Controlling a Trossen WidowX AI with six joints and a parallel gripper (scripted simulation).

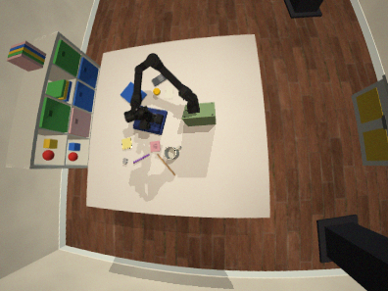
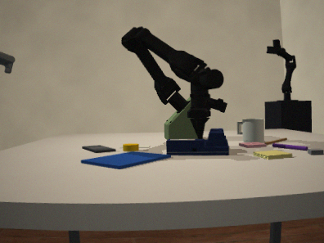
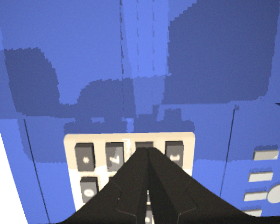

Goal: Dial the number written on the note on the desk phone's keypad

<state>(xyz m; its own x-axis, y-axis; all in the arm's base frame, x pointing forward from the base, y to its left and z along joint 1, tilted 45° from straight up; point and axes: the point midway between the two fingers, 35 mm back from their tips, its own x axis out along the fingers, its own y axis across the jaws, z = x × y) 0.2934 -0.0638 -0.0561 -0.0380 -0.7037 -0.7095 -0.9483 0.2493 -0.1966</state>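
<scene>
The 8 key lies 30 mm below my hand, 20 mm behind it and 10 mm to the right of it. The rest, counted from my hand: yellow tape (220 mm to the right, 50 mm below, 20 mm behind); then dark blue desk phone (40 mm below, 40 mm ahead, 10 mm to the right); then handset (50 mm ahead, 40 mm to the left, 20 mm below).
</scene>
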